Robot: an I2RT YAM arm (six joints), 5 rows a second.
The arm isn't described. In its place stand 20 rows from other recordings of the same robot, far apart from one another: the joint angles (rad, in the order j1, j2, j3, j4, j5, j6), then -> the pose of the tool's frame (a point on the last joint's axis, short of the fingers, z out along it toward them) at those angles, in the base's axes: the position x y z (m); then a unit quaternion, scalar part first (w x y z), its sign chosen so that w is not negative.
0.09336, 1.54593, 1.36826, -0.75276, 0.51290, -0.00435 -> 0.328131, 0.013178, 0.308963, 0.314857, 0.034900, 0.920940, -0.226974
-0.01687, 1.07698, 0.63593, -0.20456, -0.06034, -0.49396 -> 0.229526, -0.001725, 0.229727, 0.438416, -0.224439, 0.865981, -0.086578
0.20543, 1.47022, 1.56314, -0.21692, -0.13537, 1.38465 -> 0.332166, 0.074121, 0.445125, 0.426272, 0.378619, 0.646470, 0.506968
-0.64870, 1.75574, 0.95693, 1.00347, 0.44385, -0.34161 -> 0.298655, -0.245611, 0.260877, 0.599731, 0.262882, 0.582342, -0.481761
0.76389, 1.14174, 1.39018, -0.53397, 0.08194, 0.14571 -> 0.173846, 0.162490, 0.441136, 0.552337, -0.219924, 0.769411, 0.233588
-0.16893, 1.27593, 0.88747, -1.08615, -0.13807, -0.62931 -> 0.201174, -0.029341, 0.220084, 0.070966, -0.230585, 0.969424, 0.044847
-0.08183, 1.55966, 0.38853, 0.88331, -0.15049, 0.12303 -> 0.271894, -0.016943, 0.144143, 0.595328, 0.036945, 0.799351, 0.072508
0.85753, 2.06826, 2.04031, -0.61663, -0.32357, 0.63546 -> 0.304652, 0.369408, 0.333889, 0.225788, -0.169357, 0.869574, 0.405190
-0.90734, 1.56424, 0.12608, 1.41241, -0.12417, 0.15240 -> 0.138610, -0.170168, 0.139768, 0.663936, 0.323895, 0.638644, -0.215440
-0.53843, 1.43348, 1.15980, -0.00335, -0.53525, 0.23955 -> 0.298280, -0.157011, 0.337952, 0.606186, 0.144386, 0.772513, 0.122125
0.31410, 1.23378, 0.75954, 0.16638, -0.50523, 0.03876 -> 0.259333, 0.102363, 0.272284, 0.527313, -0.253405, 0.753901, 0.298932
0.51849, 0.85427, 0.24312, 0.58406, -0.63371, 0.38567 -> 0.149667, 0.109664, 0.218356, 0.498627, -0.262025, 0.665024, 0.490365
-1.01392, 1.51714, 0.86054, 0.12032, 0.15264, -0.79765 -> 0.170024, -0.283326, 0.219304, 0.252102, 0.131016, 0.857517, -0.428887
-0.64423, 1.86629, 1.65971, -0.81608, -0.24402, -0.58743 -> 0.329420, -0.236683, 0.281888, 0.286966, -0.005794, 0.956071, -0.059534
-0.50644, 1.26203, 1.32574, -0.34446, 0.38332, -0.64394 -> 0.241266, -0.149054, 0.410842, 0.412432, 0.060366, 0.790468, -0.448793
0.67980, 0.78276, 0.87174, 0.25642, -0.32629, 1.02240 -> 0.127282, 0.117559, 0.417690, 0.461853, -0.034205, 0.581786, 0.668615
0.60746, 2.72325, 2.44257, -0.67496, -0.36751, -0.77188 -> 0.464949, 0.338785, 0.122968, 0.310950, -0.638889, 0.687674, 0.149117
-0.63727, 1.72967, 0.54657, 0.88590, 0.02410, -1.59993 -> 0.252439, -0.187950, 0.137951, 0.251083, -0.365842, 0.715918, -0.539053
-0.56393, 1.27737, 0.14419, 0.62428, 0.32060, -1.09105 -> 0.159606, -0.114215, 0.117218, 0.236933, -0.143743, 0.842932, -0.461159
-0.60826, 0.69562, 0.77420, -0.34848, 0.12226, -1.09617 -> 0.130666, -0.096277, 0.332584, 0.361298, -0.155965, 0.779742, -0.486971
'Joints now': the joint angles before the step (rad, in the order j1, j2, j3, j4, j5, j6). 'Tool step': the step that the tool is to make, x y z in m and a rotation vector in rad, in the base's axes. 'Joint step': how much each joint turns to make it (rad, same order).
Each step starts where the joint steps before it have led.
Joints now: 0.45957 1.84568 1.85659 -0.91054 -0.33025 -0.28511
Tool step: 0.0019 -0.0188 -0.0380 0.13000 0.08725 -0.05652
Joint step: -0.05453 -0.05629 -0.23307 0.19261 -0.11908 0.10666
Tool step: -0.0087 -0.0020 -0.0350 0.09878 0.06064 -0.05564
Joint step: -0.00006 -0.04419 -0.20646 0.20558 -0.05098 0.13137
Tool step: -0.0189 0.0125 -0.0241 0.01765 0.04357 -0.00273
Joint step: 0.05130 -0.02998 -0.13151 0.10334 0.01060 0.07167
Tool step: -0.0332 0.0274 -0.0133 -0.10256 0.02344 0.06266
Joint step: 0.11710 -0.02599 -0.05845 -0.04228 0.09447 -0.00886
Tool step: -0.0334 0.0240 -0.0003 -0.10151 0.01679 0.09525
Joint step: 0.11620 -0.02166 -0.00164 -0.10276 0.07080 -0.02625
